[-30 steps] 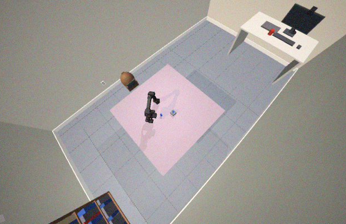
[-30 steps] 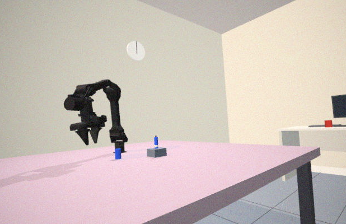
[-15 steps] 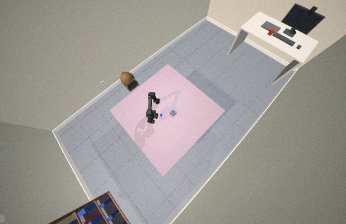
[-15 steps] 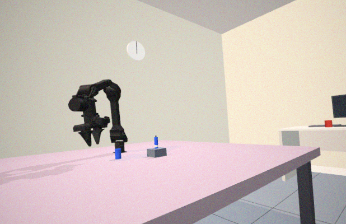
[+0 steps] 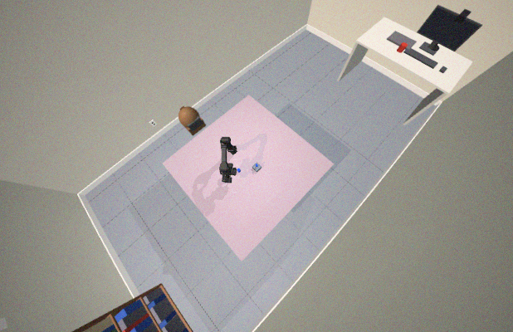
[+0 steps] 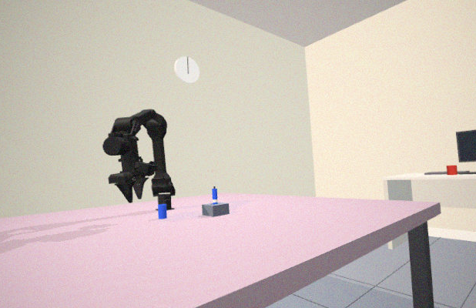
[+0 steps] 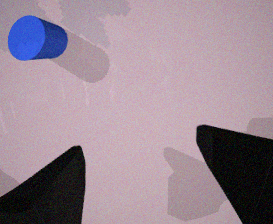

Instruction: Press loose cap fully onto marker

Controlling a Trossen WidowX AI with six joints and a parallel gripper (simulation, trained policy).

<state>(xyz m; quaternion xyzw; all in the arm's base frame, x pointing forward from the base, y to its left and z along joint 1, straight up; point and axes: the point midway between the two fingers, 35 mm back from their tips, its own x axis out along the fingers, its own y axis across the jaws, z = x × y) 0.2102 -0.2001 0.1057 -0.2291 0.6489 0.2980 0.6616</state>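
The blue cap lies 90 mm to the left of my gripper tip and 50 mm below it. Round my gripper tip: grey holder block 250 mm to the left, 110 mm ahead, 50 mm below.
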